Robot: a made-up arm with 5 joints. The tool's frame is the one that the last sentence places.
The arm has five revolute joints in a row. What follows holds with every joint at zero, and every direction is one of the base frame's. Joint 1 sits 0.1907 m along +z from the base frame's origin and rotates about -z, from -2.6 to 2.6 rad. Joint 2 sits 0.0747 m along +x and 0.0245 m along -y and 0.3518 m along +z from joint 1 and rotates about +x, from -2.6 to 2.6 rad. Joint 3 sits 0.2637 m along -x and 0.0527 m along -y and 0.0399 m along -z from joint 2 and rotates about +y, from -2.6 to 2.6 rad. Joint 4 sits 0.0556 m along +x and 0.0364 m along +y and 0.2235 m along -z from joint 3 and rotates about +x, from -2.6 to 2.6 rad. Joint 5 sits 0.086 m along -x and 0.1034 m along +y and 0.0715 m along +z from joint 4 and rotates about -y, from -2.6 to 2.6 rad. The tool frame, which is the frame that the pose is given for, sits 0.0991 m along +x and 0.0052 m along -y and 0.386 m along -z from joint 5; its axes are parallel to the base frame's.
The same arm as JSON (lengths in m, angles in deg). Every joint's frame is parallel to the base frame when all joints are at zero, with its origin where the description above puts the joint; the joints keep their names.
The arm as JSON. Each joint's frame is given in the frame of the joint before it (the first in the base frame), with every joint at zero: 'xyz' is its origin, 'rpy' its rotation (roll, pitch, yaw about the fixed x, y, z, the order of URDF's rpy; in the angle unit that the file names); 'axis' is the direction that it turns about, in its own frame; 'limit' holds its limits. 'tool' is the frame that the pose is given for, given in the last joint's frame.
{
  "units": {
    "length": "m",
    "angle": "deg"
  },
  "joints": [
    {
      "name": "joint 1",
      "type": "revolute",
      "origin": {
        "xyz": [
          0.0,
          0.0,
          0.1907
        ],
        "rpy": [
          0.0,
          0.0,
          0.0
        ]
      },
      "axis": [
        0.0,
        0.0,
        -1.0
      ],
      "limit": {
        "lower": -148.97,
        "upper": 148.97
      }
    },
    {
      "name": "joint 2",
      "type": "revolute",
      "origin": {
        "xyz": [
          0.0747,
          -0.0245,
          0.3518
        ],
        "rpy": [
          0.0,
          0.0,
          0.0
        ]
      },
      "axis": [
        1.0,
        0.0,
        0.0
      ],
      "limit": {
        "lower": -148.97,
        "upper": 148.97
      }
    },
    {
      "name": "joint 3",
      "type": "revolute",
      "origin": {
        "xyz": [
          -0.2637,
          -0.0527,
          -0.0399
        ],
        "rpy": [
          0.0,
          0.0,
          0.0
        ]
      },
      "axis": [
        0.0,
        1.0,
        0.0
      ],
      "limit": {
        "lower": -148.97,
        "upper": 148.97
      }
    },
    {
      "name": "joint 4",
      "type": "revolute",
      "origin": {
        "xyz": [
          0.0556,
          0.0364,
          -0.2235
        ],
        "rpy": [
          0.0,
          0.0,
          0.0
        ]
      },
      "axis": [
        1.0,
        0.0,
        0.0
      ],
      "limit": {
        "lower": -148.97,
        "upper": 148.97
      }
    },
    {
      "name": "joint 5",
      "type": "revolute",
      "origin": {
        "xyz": [
          -0.086,
          0.1034,
          0.0715
        ],
        "rpy": [
          0.0,
          0.0,
          0.0
        ]
      },
      "axis": [
        0.0,
        -1.0,
        0.0
      ],
      "limit": {
        "lower": -148.97,
        "upper": 148.97
      }
    }
  ],
  "tool": {
    "origin": {
      "xyz": [
        0.0991,
        -0.0052,
        -0.386
      ],
      "rpy": [
        0.0,
        0.0,
        0.0
      ]
    }
  }
}

